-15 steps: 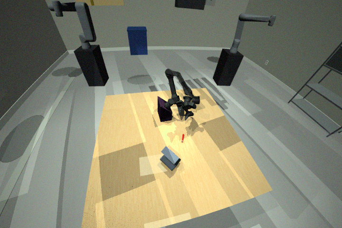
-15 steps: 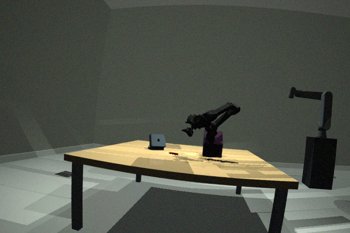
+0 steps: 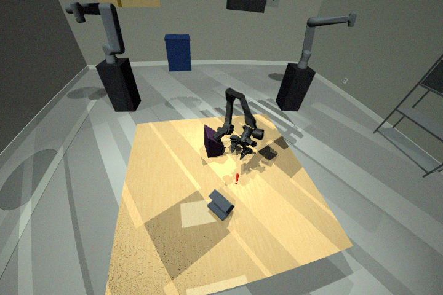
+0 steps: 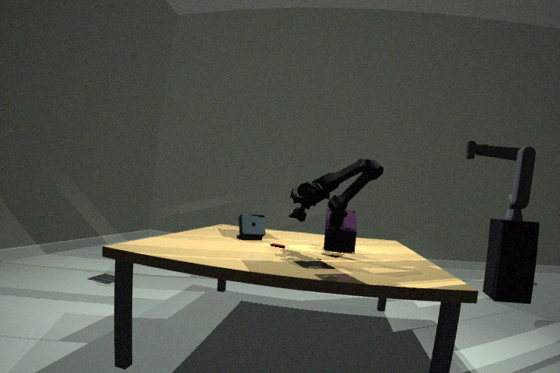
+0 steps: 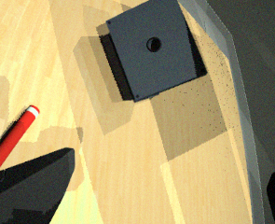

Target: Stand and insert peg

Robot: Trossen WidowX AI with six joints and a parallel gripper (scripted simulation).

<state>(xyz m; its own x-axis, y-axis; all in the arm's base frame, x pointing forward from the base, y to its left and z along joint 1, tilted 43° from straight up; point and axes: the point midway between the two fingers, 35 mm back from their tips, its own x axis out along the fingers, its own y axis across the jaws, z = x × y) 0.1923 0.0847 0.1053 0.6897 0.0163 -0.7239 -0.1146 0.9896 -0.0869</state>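
The red peg lies 180 mm below my gripper tip, 70 mm ahead of it and 20 mm to the left of it. The rest, counted from my gripper tip: grey sloped panel: 240 mm ahead, 110 mm below, 100 mm to the right.
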